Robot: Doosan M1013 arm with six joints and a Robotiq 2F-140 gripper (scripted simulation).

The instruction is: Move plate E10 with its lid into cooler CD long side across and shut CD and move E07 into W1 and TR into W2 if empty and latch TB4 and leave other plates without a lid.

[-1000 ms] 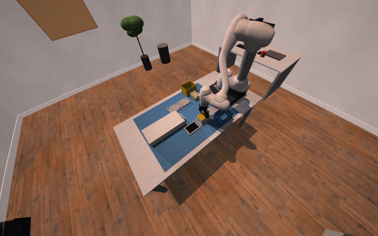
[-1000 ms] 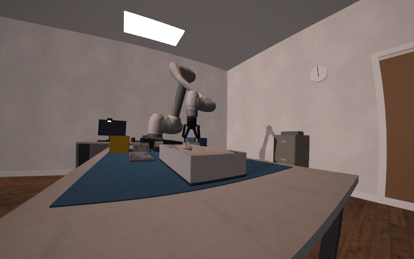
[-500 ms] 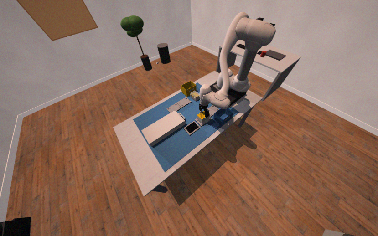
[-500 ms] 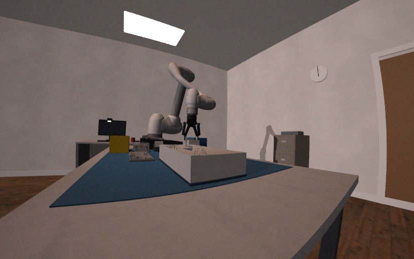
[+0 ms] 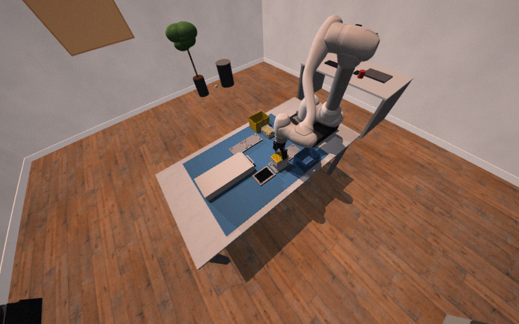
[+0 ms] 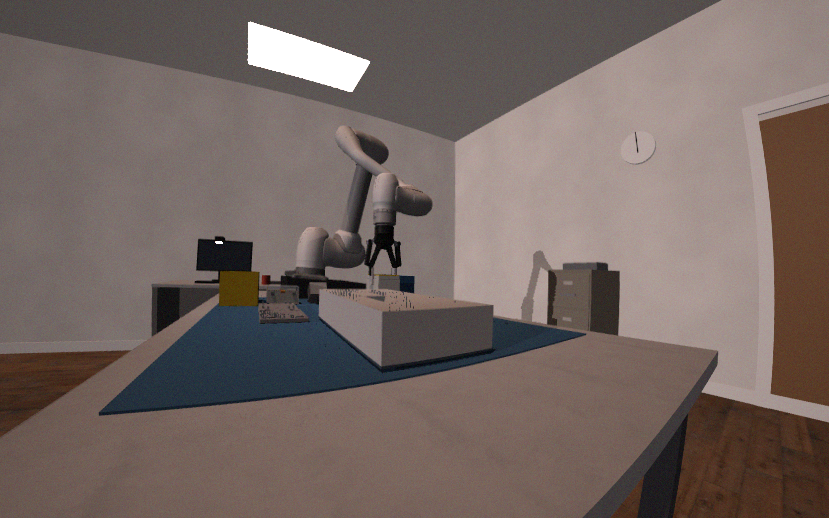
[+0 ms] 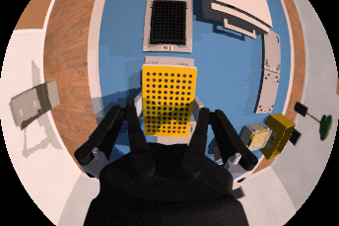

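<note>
Now: the blue bin W2 200 mm behind my hand, 110 mm to the left of it and 70 mm below it. Also, from my hand: cooler drawer: 360 mm ahead, 140 mm to the right, 90 mm below; then yellow-topped tip rack: 10 mm behind, 10 mm to the right, 10 mm below; then black plate: 180 mm ahead, 30 mm to the left, 90 mm below.
</note>
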